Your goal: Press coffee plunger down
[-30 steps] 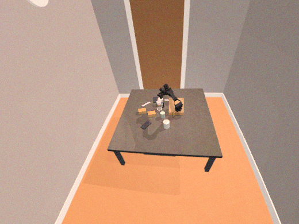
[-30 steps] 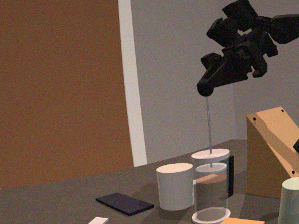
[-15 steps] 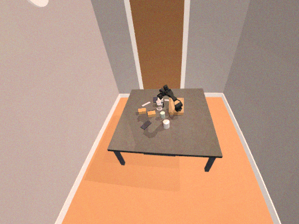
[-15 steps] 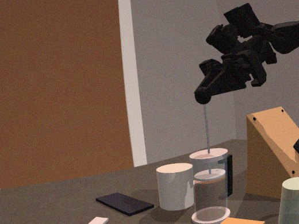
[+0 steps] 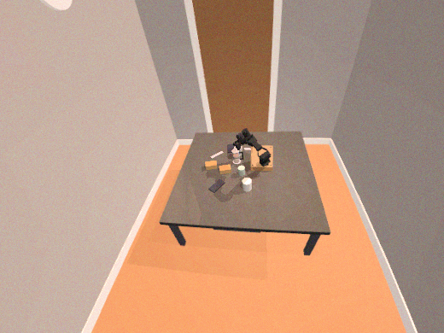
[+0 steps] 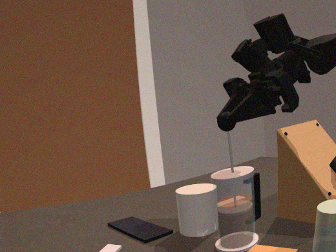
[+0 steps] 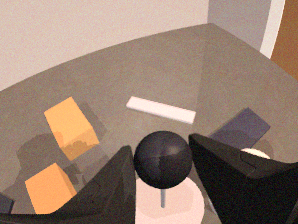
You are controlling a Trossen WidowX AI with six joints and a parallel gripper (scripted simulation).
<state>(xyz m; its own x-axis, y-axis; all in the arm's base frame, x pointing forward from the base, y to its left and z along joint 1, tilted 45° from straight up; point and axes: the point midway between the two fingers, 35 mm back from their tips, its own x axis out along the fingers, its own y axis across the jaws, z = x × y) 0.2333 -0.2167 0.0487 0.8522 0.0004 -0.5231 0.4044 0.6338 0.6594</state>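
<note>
Now: the glass coffee press 3 cm behind my gripper tip, 1 cm to the left of it and 11 cm below it. Also, from my gripper tip: pale green cup (6 cm behind, 19 cm to the left, 18 cm below).
</note>
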